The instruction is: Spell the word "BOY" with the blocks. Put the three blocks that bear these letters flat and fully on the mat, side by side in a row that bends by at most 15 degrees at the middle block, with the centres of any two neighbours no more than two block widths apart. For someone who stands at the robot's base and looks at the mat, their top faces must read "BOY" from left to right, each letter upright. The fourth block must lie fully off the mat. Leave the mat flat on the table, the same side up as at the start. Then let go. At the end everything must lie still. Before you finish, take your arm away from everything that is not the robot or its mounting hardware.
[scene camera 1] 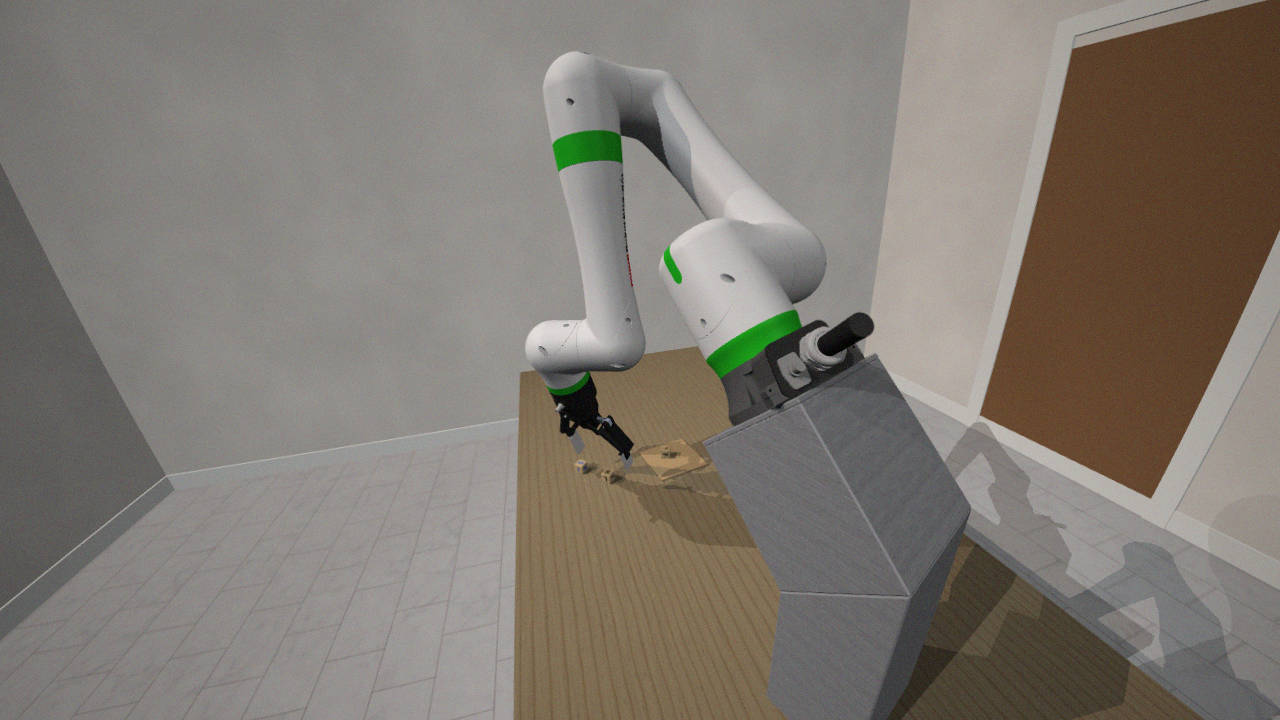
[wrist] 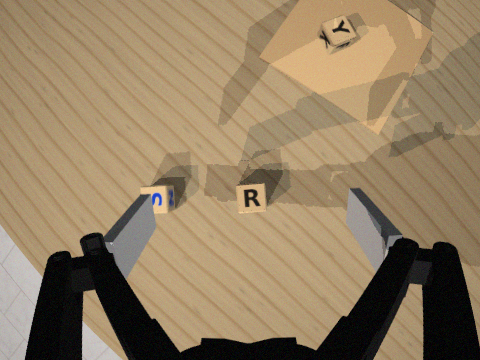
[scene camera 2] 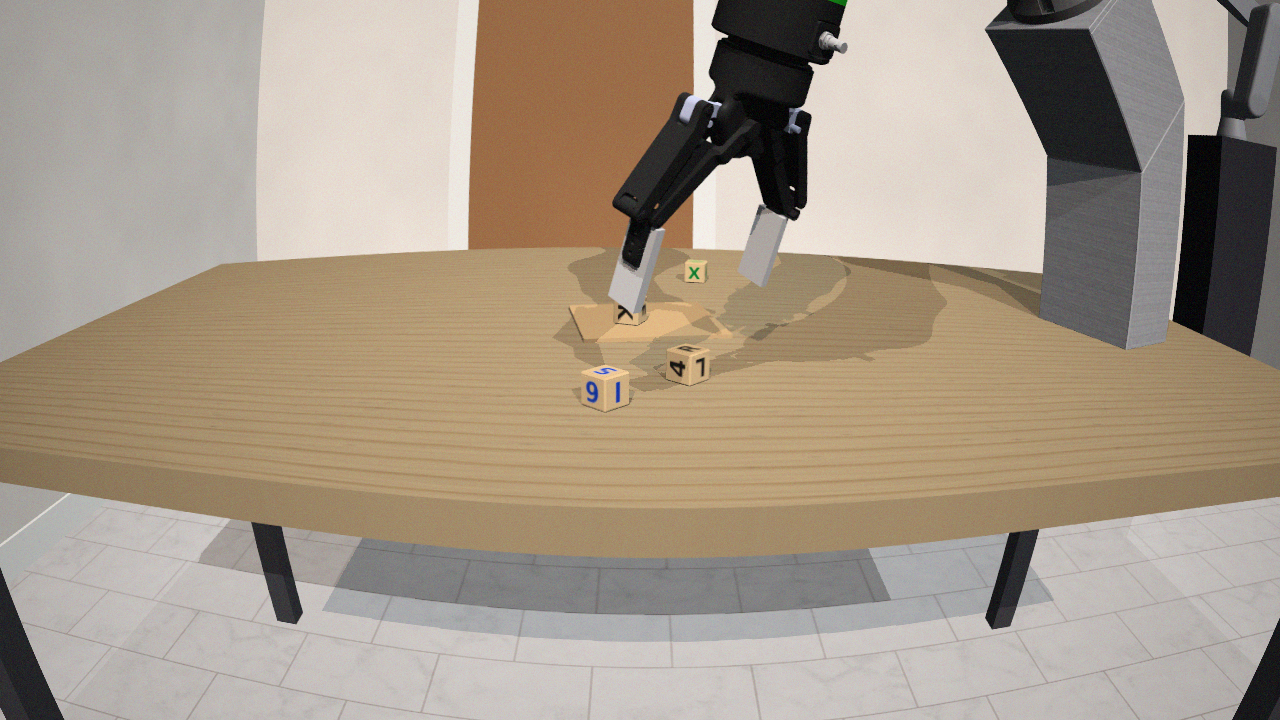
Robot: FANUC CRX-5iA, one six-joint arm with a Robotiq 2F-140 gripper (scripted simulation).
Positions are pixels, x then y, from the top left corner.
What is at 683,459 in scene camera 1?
A mat.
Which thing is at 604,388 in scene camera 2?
A block.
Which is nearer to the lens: the block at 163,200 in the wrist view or the mat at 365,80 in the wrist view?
The block.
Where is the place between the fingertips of my gripper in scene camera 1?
604,457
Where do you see a block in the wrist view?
At 251,197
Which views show my gripper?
Scene camera 1, the wrist view and scene camera 2: all of them.
